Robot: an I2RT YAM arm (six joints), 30 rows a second.
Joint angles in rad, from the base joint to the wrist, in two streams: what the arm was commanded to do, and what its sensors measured. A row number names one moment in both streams.
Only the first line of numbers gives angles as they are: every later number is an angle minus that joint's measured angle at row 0.
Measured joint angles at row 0: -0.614, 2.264, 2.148, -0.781, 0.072, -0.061
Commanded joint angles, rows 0 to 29: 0.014, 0.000, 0.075, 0.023, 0.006, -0.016; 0.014, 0.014, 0.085, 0.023, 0.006, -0.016; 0.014, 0.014, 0.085, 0.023, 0.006, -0.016; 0.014, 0.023, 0.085, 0.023, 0.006, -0.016; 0.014, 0.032, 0.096, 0.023, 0.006, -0.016; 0.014, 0.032, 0.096, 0.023, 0.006, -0.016; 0.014, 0.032, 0.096, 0.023, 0.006, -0.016; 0.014, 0.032, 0.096, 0.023, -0.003, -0.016; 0.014, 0.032, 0.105, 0.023, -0.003, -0.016; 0.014, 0.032, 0.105, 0.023, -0.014, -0.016; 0.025, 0.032, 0.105, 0.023, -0.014, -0.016; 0.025, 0.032, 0.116, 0.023, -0.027, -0.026; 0.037, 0.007, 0.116, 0.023, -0.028, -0.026; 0.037, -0.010, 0.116, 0.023, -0.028, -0.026; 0.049, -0.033, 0.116, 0.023, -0.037, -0.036; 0.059, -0.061, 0.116, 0.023, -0.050, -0.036; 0.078, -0.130, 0.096, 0.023, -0.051, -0.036; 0.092, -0.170, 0.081, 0.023, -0.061, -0.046; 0.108, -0.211, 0.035, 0.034, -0.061, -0.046; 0.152, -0.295, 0.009, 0.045, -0.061, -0.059; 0.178, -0.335, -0.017, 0.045, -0.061, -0.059; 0.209, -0.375, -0.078, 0.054, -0.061, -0.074; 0.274, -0.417, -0.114, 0.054, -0.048, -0.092; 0.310, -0.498, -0.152, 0.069, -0.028, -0.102; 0.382, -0.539, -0.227, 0.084, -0.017, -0.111; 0.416, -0.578, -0.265, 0.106, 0.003, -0.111; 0.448, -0.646, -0.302, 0.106, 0.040, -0.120; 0.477, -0.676, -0.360, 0.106, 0.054, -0.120; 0.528, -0.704, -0.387, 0.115, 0.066, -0.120; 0.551, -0.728, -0.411, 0.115, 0.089, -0.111
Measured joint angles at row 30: 0.526, -0.670, -0.335, 0.101, 0.000, -0.090
